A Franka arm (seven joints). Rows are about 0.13 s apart.
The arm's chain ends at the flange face. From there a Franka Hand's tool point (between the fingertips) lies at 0.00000 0.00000 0.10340 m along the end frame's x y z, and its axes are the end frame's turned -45 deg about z.
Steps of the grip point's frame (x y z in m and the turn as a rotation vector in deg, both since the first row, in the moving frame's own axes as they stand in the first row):
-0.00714, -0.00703, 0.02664, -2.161, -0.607, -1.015
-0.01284, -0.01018, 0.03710, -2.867, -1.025, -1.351
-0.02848, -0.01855, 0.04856, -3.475, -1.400, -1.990
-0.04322, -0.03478, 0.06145, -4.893, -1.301, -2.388
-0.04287, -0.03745, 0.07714, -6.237, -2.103, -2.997
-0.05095, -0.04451, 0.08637, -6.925, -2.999, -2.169
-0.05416, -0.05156, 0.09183, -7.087, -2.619, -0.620
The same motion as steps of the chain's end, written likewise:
-0.01203, -0.00344, 0.02672, -1.957, 1.099, -1.015
-0.01869, -0.00306, 0.03725, -2.752, 1.302, -1.351
-0.03601, 0.00085, 0.04878, -3.447, 1.467, -1.990
-0.05990, -0.00183, 0.06185, -4.380, 2.540, -2.388
-0.06233, -0.00664, 0.07782, -5.897, 2.923, -2.997
-0.07273, -0.00798, 0.08727, -7.017, 2.776, -2.169
-0.08051, -0.01048, 0.09273, -6.863, 3.159, -0.620

